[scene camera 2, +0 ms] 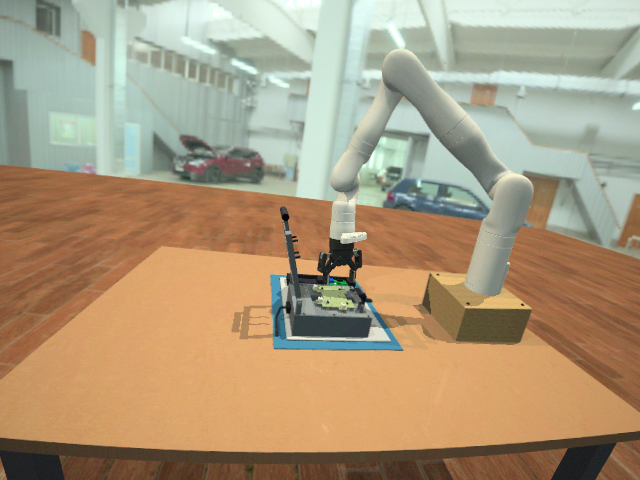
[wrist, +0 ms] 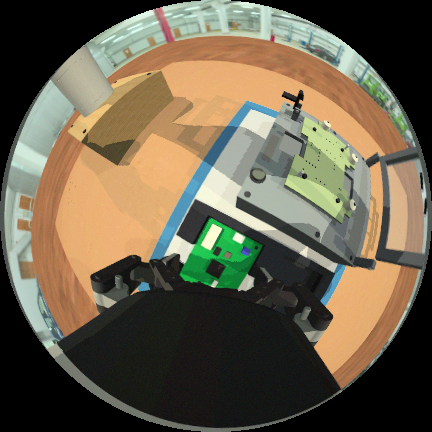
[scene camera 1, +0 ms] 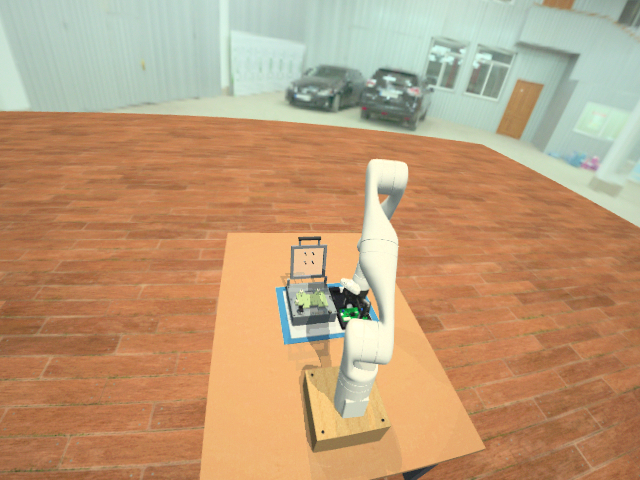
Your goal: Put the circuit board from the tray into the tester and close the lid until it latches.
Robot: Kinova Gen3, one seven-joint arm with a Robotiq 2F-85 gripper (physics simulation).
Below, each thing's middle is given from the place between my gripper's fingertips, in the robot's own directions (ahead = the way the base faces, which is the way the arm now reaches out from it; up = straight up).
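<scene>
Pale green bed [scene camera 2: 333,297]: 17 cm to the left of my hand, 4 cm ahead of it, 3 cm above it. Tester lid [scene camera 1: 307,261]: 18 cm to the left of my hand, 16 cm ahead of it and 15 cm above it. Green circuit board [wrist: 221,257]: 1 cm below my hand, 1 cm to the right of it.
</scene>
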